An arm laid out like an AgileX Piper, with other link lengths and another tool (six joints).
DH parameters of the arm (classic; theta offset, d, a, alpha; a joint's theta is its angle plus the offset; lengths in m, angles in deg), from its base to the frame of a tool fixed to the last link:
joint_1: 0 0.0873 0 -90
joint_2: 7.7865 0 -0.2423 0
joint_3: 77.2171 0 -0.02 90
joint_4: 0 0.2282 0 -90
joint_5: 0 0 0 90
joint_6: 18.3 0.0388 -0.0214 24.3
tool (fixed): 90 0.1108 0 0
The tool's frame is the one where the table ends.
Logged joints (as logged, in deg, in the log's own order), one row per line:
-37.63, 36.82, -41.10, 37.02, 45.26, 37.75
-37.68, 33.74, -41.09, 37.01, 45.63, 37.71
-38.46, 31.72, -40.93, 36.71, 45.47, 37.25
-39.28, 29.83, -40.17, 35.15, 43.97, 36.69
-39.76, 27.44, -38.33, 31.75, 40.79, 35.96
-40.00, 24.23, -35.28, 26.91, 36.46, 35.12
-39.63, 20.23, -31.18, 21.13, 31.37, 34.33
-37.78, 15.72, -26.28, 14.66, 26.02, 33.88
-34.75, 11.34, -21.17, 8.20, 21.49, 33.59
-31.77, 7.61, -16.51, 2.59, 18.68, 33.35
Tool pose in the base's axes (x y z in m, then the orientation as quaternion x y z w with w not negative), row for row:
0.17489, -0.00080, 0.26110, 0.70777, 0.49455, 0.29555, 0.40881
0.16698, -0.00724, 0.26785, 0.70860, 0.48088, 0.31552, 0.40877
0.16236, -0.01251, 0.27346, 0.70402, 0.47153, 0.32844, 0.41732
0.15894, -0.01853, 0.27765, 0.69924, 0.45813, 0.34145, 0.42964
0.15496, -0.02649, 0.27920, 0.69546, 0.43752, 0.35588, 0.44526
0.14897, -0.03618, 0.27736, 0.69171, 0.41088, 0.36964, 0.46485
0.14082, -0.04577, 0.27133, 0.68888, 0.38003, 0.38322, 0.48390
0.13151, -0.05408, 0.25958, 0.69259, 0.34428, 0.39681, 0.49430
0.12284, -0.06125, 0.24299, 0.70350, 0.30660, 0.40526, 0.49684
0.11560, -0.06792, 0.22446, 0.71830, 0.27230, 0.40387, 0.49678
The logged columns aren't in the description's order. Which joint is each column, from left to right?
Columns, left to right: joint_4, joint_2, joint_3, joint_1, joint_5, joint_6.
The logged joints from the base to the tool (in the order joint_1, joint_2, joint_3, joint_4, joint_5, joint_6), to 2 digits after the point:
37.02, 36.82, -41.10, -37.63, 45.26, 37.75
37.01, 33.74, -41.09, -37.68, 45.63, 37.71
36.71, 31.72, -40.93, -38.46, 45.47, 37.25
35.15, 29.83, -40.17, -39.28, 43.97, 36.69
31.75, 27.44, -38.33, -39.76, 40.79, 35.96
26.91, 24.23, -35.28, -40.00, 36.46, 35.12
21.13, 20.23, -31.18, -39.63, 31.37, 34.33
14.66, 15.72, -26.28, -37.78, 26.02, 33.88
8.20, 11.34, -21.17, -34.75, 21.49, 33.59
2.59, 7.61, -16.51, -31.77, 18.68, 33.35

